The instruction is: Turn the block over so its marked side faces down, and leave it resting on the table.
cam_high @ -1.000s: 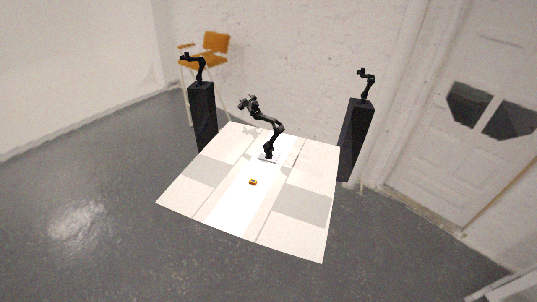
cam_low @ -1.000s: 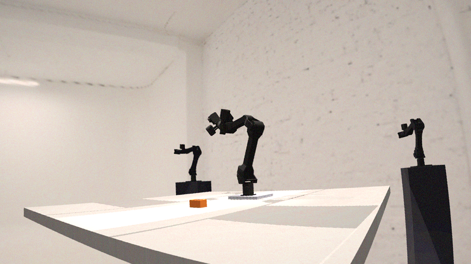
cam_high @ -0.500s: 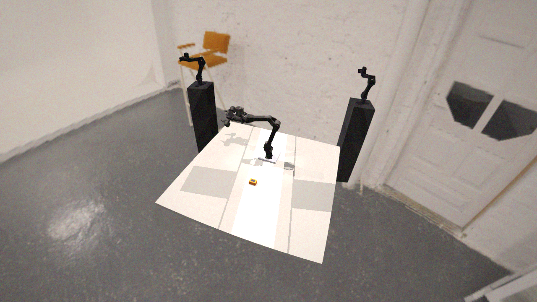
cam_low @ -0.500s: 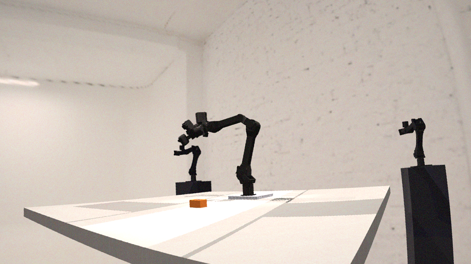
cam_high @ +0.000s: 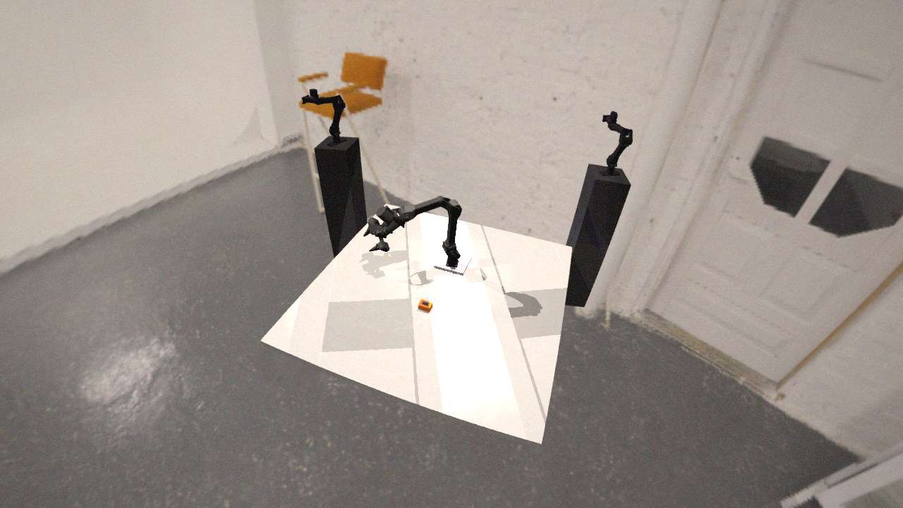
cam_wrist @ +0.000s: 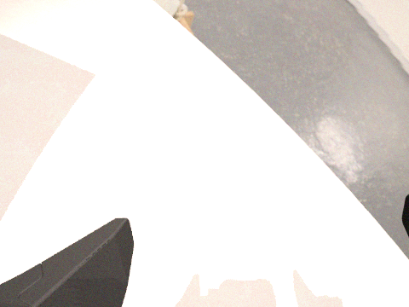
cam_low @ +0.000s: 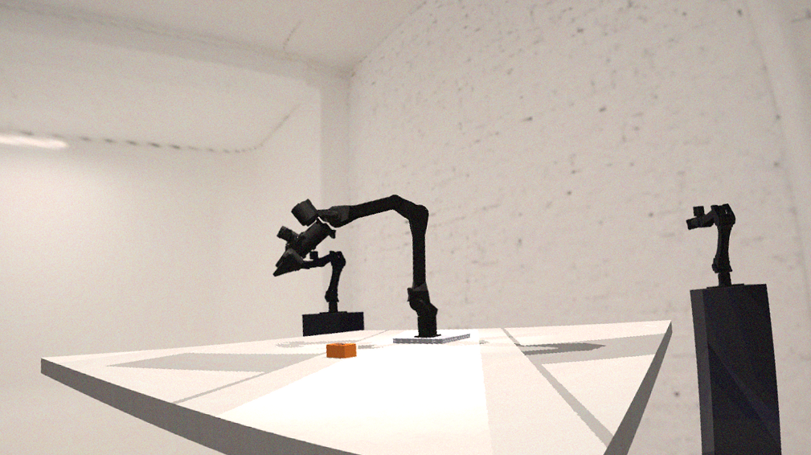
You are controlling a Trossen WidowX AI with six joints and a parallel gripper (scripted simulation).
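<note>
The orange block lies 33 cm to the left of my gripper tip, 21 cm below it and 15 cm ahead of it.
</note>
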